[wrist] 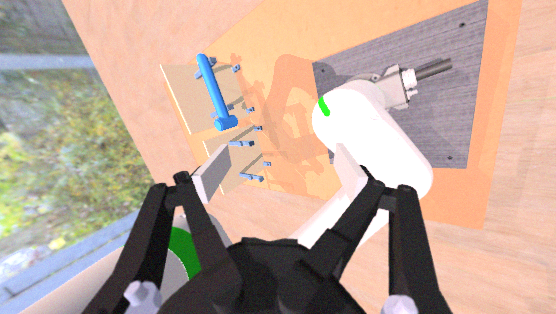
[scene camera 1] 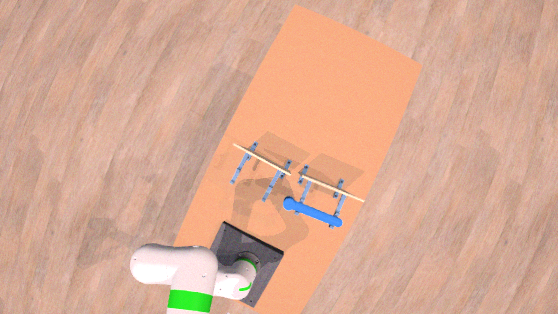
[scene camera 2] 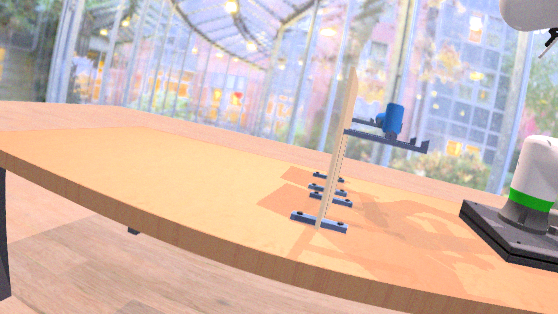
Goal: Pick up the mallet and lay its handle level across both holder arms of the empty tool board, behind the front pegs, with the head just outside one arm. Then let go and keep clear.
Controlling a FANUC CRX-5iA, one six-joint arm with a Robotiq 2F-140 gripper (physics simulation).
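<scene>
The blue mallet (scene camera 1: 315, 214) (scene camera 2: 393, 117) (wrist: 212, 87) lies across the arms of the second tool board (scene camera 1: 332, 187) (wrist: 180, 100). Its head (scene camera 1: 288, 203) (wrist: 226, 123) is at the end toward the empty tool board (scene camera 1: 262, 159) (scene camera 2: 348, 100) (wrist: 245, 157), just outside an arm. The empty board stands upright beside it; its two arms (scene camera 1: 241, 168) (scene camera 1: 272, 187) carry nothing. My gripper (wrist: 281, 154) is open and empty, well away from the mallet and both boards. Its fingers do not show in scene camera 1; dark parts at scene camera 2's upper right edge are too cropped to tell.
The robot's dark base plate (scene camera 1: 267, 267) (scene camera 2: 500, 245) (wrist: 450, 90) is on the table (scene camera 1: 345, 90) (scene camera 2: 150, 165), on the side toward which the holder arms point. The white arm (scene camera 1: 172, 265) (wrist: 370, 135) rises by it. The two boards stand side by side with a narrow gap.
</scene>
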